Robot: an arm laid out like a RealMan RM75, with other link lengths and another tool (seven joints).
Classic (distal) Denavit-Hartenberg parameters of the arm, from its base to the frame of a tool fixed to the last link. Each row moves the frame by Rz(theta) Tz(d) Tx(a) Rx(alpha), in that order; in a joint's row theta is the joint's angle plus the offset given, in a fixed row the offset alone. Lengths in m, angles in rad.
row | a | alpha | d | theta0
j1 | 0 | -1.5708 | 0.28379 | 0
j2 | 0 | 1.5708 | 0 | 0
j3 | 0 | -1.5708 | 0.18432 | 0
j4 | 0 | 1.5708 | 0 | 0
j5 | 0 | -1.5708 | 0.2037 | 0
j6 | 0 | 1.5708 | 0 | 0
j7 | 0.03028 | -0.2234 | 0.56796 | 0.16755
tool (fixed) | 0 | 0 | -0.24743 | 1.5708
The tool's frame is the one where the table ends.
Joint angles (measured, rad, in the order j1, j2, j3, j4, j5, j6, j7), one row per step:
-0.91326, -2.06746, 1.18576, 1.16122, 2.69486, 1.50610, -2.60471
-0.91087, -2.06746, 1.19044, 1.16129, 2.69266, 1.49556, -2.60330
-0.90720, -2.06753, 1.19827, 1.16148, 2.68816, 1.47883, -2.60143
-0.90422, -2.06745, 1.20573, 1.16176, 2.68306, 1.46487, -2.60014
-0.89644, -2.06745, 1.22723, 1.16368, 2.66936, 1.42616, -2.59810
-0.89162, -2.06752, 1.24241, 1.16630, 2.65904, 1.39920, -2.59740
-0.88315, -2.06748, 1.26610, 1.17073, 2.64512, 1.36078, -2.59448
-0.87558, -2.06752, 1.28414, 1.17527, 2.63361, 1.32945, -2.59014
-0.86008, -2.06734, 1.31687, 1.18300, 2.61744, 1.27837, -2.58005
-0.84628, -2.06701, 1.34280, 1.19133, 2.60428, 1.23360, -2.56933
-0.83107, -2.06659, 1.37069, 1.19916, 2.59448, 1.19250, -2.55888
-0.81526, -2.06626, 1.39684, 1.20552, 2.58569, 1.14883, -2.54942
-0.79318, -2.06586, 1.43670, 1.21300, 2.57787, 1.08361, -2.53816
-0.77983, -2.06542, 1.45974, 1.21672, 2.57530, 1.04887, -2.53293
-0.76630, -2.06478, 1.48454, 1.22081, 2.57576, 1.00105, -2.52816
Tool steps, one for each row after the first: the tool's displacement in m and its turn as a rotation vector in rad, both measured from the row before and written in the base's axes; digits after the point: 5 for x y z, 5 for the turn. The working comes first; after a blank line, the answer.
Tool pose at each row, in the base's axes (x y z in m, rotation vector in rad; the steps are taken from these numbers as rounded here):
-0.15240, 0.48340, -0.03979, 2.66624, -1.52425, -0.53307
-0.15128, 0.48532, -0.03981, 2.66658, -1.53445, -0.53648
-0.14914, 0.48822, -0.04007, 2.66719, -1.55104, -0.54039
-0.14693, 0.49046, -0.04057, 2.66725, -1.56567, -0.54215
-0.14021, 0.49660, -0.04184, -2.63337, 1.58637, 0.54033
-0.13450, 0.50084, -0.04264, -2.60641, 1.59992, 0.53682
-0.12681, 0.50629, -0.04388, -2.56803, 1.62179, 0.53407
-0.12023, 0.51060, -0.04457, -2.53551, 1.63986, 0.53069
-0.11112, 0.51657, -0.04587, -2.48375, 1.67221, 0.53080
-0.10259, 0.52187, -0.04594, -2.43577, 1.69905, 0.53072
-0.09614, 0.52565, -0.04660, -2.39366, 1.72562, 0.53511
-0.09019, 0.52966, -0.04665, -2.35179, 1.74618, 0.53905
-0.08212, 0.53512, -0.04665, -2.29130, 1.77426, 0.54943
-0.07888, 0.53738, -0.04694, -2.26117, 1.78843, 0.55678
-0.07325, 0.54191, -0.04501, -2.21657, 1.80172, 0.56822

0.00112, 0.00192, -0.00002, 0.00494, -0.00110, -0.00650
0.00214, 0.00290, -0.00026, 0.00737, -0.00261, -0.01048
0.00221, 0.00224, -0.00050, 0.00542, -0.00286, -0.00923
0.00672, 0.00614, -0.00127, 0.01564, -0.00813, -0.02586
0.00571, 0.00424, -0.00080, 0.01123, -0.00707, -0.01902
0.00769, 0.00545, -0.00124, 0.01465, -0.00772, -0.02837
0.00658, 0.00431, -0.00069, 0.01211, -0.00711, -0.02407
0.00911, 0.00597, -0.00130, 0.01779, -0.00628, -0.03995
0.00853, 0.00530, -0.00007, 0.01746, -0.00640, -0.03598
0.00645, 0.00378, -0.00066, 0.01414, -0.00129, -0.03283
0.00595, 0.00401, -0.00005, 0.01671, -0.00322, -0.03035
0.00807, 0.00546, 0.00000, 0.02549, -0.00153, -0.04313
0.00324, 0.00226, -0.00029, 0.01285, 0.00105, -0.02150
0.00563, 0.00453, 0.00193, 0.02318, -0.00083, -0.02878

